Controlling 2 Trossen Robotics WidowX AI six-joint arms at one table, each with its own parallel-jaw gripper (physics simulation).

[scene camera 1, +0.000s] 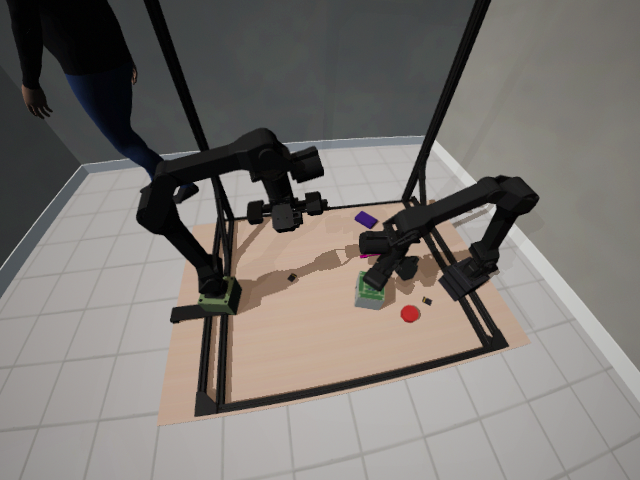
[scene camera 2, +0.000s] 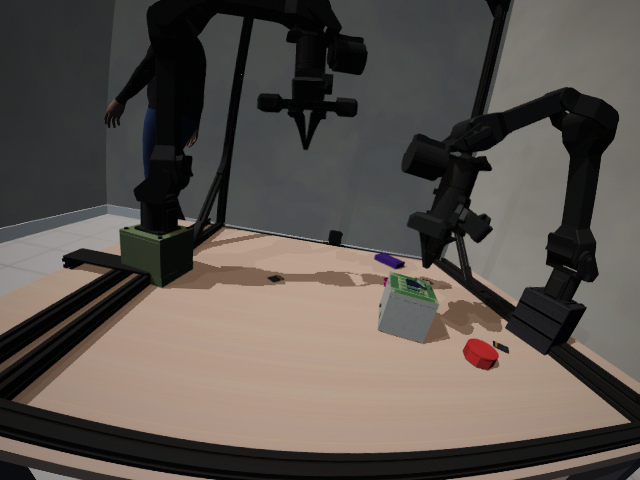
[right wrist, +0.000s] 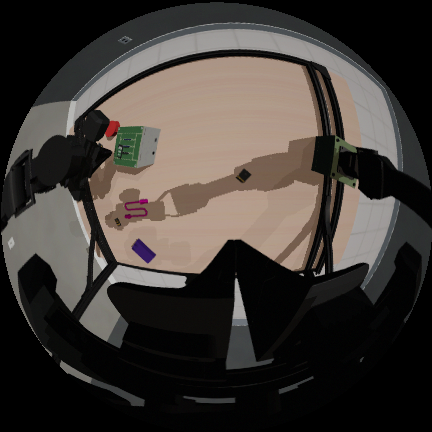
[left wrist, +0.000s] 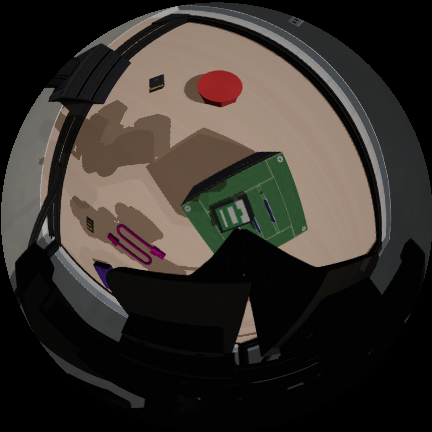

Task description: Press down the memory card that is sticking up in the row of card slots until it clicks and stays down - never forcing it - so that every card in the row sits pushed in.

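Places are measured from the left arm's base along level axes (x back, y right, z up), in centimetres.
Where they show: left gripper, between the fingertips: (scene camera 2: pixel 425 267) (right wrist: pixel 110 152) (left wrist: pixel 239 235); right gripper, between the fingertips: (scene camera 2: pixel 305 149) (right wrist: pixel 233 245); left arm's base, origin of its link: (scene camera 1: pixel 471 271) (scene camera 2: pixel 556 296); right arm's base, origin of its link: (scene camera 1: pixel 216 289) (scene camera 2: pixel 158 228) (right wrist: pixel 346 162).
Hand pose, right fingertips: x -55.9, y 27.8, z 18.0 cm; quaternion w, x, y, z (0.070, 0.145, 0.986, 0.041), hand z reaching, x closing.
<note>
Each offset is from my right fingertips to the top centre of the thing. "spot": to the spot under its first point.
A grey block with a green board top @[dx +21.2, dy -17.0, dz -21.0 cm] (scene camera 1: pixel 370 301) (scene camera 2: pixel 407 316) (left wrist: pixel 291 192) (right wrist: pixel 150 144) carries the card row. In the left wrist view, thin blue edges @[spot: dx +20.3, dy -18.5, dz -20.7 cm] (left wrist: pixel 269 210) show in the row, beside a black-edged piece with a green and white face @[spot: dx +23.3, dy -16.8, dz -20.2 cm] (left wrist: pixel 232 213); it looks like the raised card, but its height is unclear. My left gripper (scene camera 2: pixel 426 265) (left wrist: pixel 239 235) (right wrist: pixel 110 152) is shut and empty, its tip above the board and covering part of the row in its wrist view. My right gripper (scene camera 2: pixel 306 148) (right wrist: pixel 233 245) is shut and empty, high above the table.
A red disc @[dx +30.9, dy -29.5, dz -26.9 cm] (scene camera 1: pixel 409 313) (scene camera 2: pixel 479 353) (left wrist: pixel 220 87) and a loose card @[dx +40.9, dy -28.0, dz -29.3 cm] (scene camera 1: pixel 427 300) (scene camera 2: pixel 500 346) (left wrist: pixel 156 83) lie near the block. Another card @[dx -1.6, dy +0.8, dz -29.3 cm] (scene camera 1: pixel 292 277) (scene camera 2: pixel 275 278) (right wrist: pixel 243 175) lies farther left in the scene views. A magenta cable @[spot: dx +27.8, dy -1.1, dz -28.5 cm] (right wrist: pixel 144 201) and purple block @[dx +40.1, dy +16.0, dz -27.7 cm] (scene camera 1: pixel 366 219) (right wrist: pixel 144 251) lie behind.
</note>
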